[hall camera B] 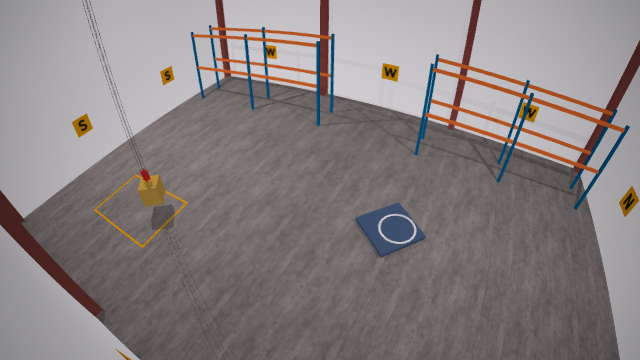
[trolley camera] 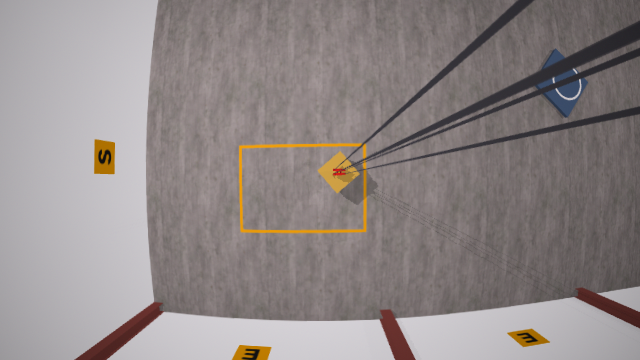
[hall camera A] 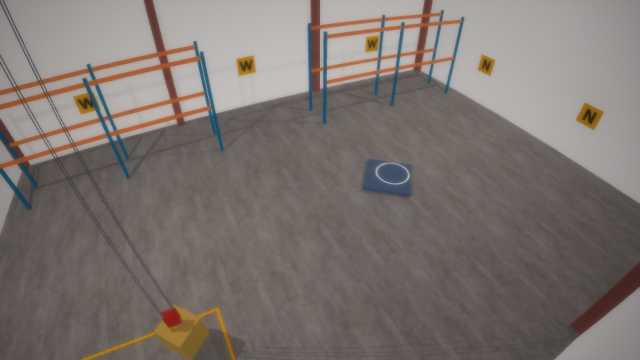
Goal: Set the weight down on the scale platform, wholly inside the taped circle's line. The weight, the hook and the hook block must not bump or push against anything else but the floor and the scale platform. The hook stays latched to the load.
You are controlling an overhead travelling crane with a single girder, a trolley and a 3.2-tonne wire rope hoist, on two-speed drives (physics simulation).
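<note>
The yellow weight (hall camera A: 189, 345) (hall camera B: 151, 193) (trolley camera: 327, 171) hangs above the floor, its shadow offset from it. My hook (hall camera A: 173, 328) (hall camera B: 148, 184) is latched to its top, below the red hook block (hall camera A: 171, 317) (hall camera B: 145, 175) (trolley camera: 339, 172); the block hides the hook in the trolley view. The weight is over the yellow floor outline's area, near one side. The blue scale platform (hall camera A: 372, 185) (hall camera B: 369, 225) (trolley camera: 563, 106) lies well apart from the weight, with the white taped circle (hall camera A: 393, 184) (hall camera B: 397, 243) (trolley camera: 581, 84) on it. Ropes partly cross it in the trolley view.
A yellow outline (hall camera A: 117, 347) (hall camera B: 115, 193) (trolley camera: 302, 231) marks the floor. Two blue and orange racks stand along the W wall: one rack (hall camera A: 325, 100) (hall camera B: 420, 135) towards the N side, another rack (hall camera A: 107, 128) (hall camera B: 318, 100) towards the S side. Dark red columns stand along the walls.
</note>
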